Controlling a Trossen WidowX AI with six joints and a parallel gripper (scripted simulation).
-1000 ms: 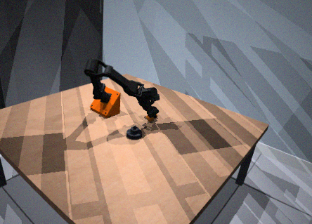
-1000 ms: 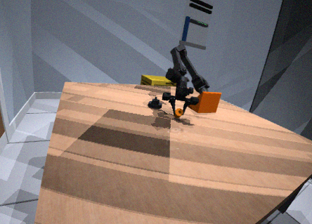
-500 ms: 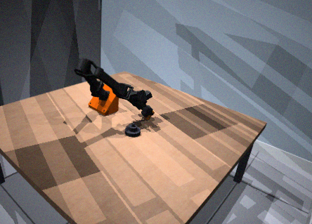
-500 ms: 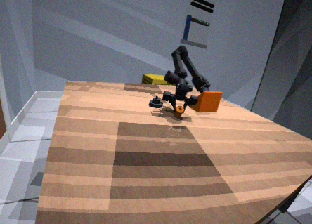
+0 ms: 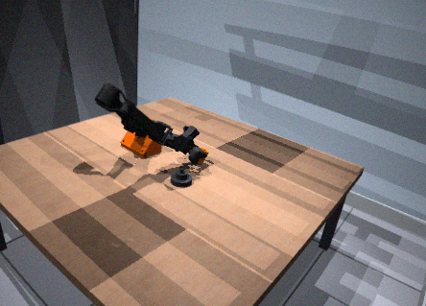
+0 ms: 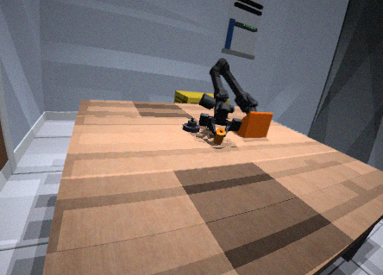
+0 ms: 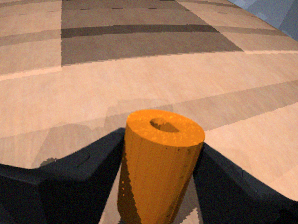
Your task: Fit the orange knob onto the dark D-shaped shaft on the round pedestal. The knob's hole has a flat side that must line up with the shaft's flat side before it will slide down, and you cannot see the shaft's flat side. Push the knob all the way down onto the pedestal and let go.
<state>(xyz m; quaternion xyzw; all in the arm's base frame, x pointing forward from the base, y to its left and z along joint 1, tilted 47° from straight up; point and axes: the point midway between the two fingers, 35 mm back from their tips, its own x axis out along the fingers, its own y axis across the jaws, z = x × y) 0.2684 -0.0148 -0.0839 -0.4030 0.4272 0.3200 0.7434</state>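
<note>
Right now my gripper tip is 1 cm to the left of the orange knob, 1 cm past it and 1 cm above it. From my gripper tip the other things lie so: round pedestal 19 cm to the right, 2 cm ahead, 1 cm below.
</note>
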